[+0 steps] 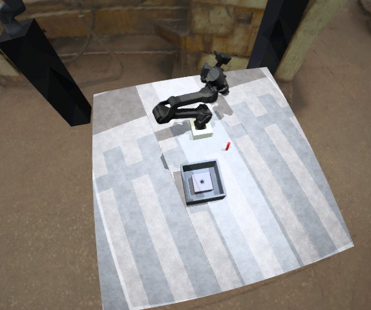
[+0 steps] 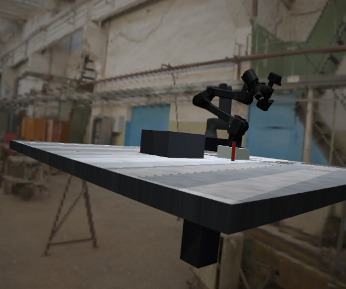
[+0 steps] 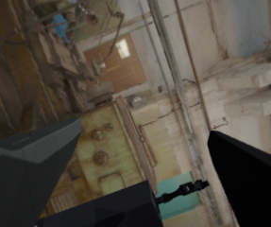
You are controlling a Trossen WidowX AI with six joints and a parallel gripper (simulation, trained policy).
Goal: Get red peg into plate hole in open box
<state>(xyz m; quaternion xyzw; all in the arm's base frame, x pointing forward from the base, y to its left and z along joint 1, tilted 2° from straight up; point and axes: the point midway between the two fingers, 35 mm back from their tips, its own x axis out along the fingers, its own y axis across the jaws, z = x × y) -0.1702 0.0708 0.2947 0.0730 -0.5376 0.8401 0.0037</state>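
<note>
Right now the red peg is 36 cm ahead of my gripper tip, 5 cm to the left of it and 31 cm below it. Also, from my gripper tip: pale plate: 54 cm ahead, 13 cm to the right, 30 cm below; box: 54 cm ahead, 13 cm to the right, 32 cm below.
</note>
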